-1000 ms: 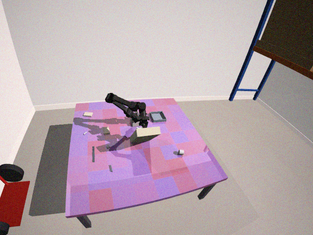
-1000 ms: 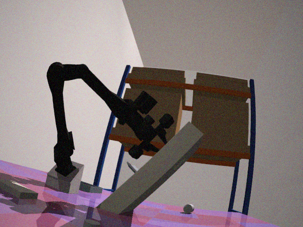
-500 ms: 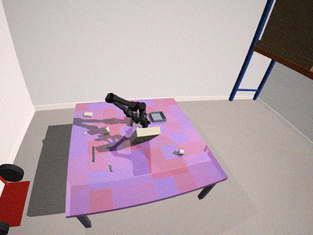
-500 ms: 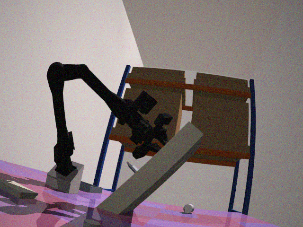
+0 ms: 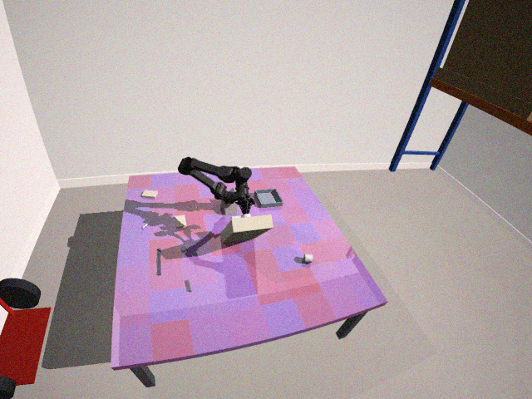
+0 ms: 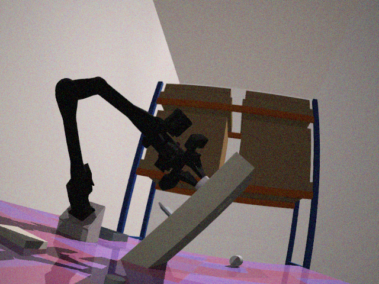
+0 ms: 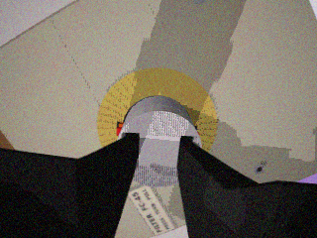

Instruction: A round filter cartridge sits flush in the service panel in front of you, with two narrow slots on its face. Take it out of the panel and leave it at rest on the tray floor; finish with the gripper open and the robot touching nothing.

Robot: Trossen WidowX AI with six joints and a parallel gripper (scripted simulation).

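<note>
Now: gripper tip 10 cm above the sloped service panel and 1 cm past it. From my gripper tip the other things lie so: white round filter cartridge 1 cm below, 1 cm ahead; then grey tray 42 cm behind, 25 cm to the left, 23 cm below.
</note>
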